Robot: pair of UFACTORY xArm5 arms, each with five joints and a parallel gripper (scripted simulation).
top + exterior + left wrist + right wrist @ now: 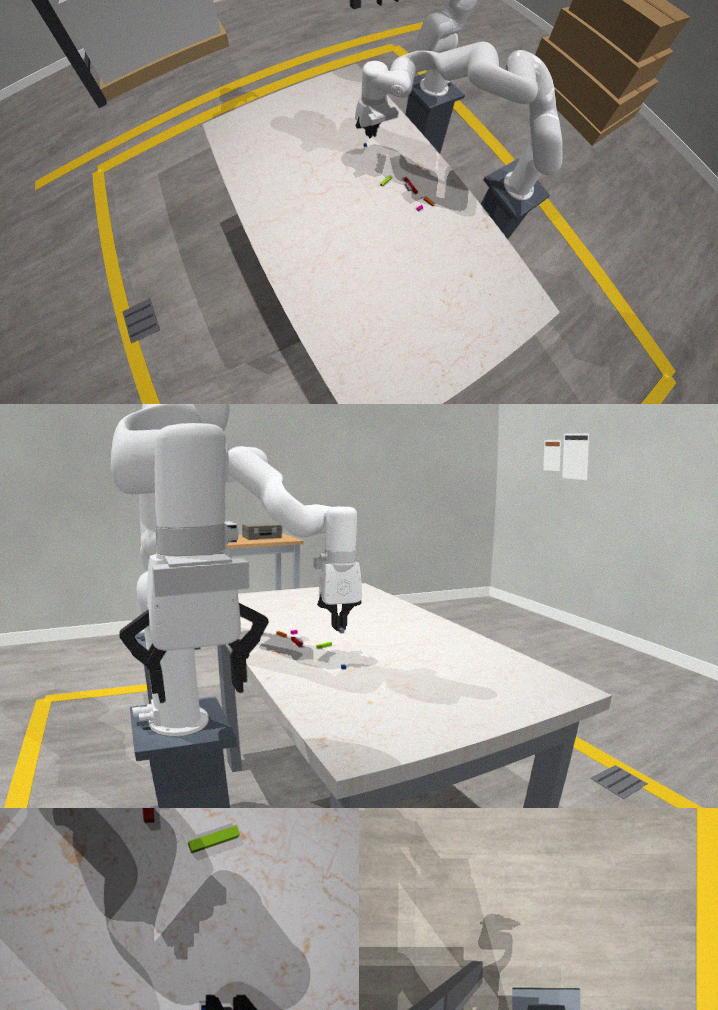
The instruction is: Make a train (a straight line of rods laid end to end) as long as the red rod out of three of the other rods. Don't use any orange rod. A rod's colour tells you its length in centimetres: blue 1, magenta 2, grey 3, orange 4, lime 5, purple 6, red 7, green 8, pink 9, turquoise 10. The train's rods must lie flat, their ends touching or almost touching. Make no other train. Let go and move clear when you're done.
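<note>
Now: left hand 3 cm to the left of the blue rod and 11 cm above it. The rest, counted from my left hand: lime rod 1 cm ahead, 14 cm to the left, 11 cm below; red rod 6 cm behind, 19 cm to the left, 11 cm below; magenta rod 4 cm behind, 28 cm to the left, 11 cm below.
</note>
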